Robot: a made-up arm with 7 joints. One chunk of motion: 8 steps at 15 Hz.
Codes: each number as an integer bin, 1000 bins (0 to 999) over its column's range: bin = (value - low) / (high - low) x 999, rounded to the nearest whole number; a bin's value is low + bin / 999 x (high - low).
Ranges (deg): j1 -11..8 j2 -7..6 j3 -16..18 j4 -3..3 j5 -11..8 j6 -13..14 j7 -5..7
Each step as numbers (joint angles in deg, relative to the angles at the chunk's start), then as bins.
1 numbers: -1.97 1.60 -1.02 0.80 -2.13 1.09 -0.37
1 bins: 475 661 440 633 466 521 385
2 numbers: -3.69 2.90 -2.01 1.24 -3.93 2.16 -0.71
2 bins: 384 761 411 706 372 561 357
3 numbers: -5.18 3.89 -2.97 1.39 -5.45 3.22 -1.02
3 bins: 306 837 383 731 292 600 331
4 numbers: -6.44 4.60 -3.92 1.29 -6.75 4.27 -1.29
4 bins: 240 891 355 714 223 639 309
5 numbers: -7.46 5.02 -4.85 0.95 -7.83 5.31 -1.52
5 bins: 186 924 328 658 167 677 290
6 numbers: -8.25 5.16 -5.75 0.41 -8.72 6.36 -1.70
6 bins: 145 934 301 568 120 716 275
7 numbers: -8.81 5.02 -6.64 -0.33 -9.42 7.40 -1.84
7 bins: 115 924 275 445 83 755 263
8 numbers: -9.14 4.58 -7.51 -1.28 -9.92 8.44 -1.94
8 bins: 98 890 249 286 57 793 255
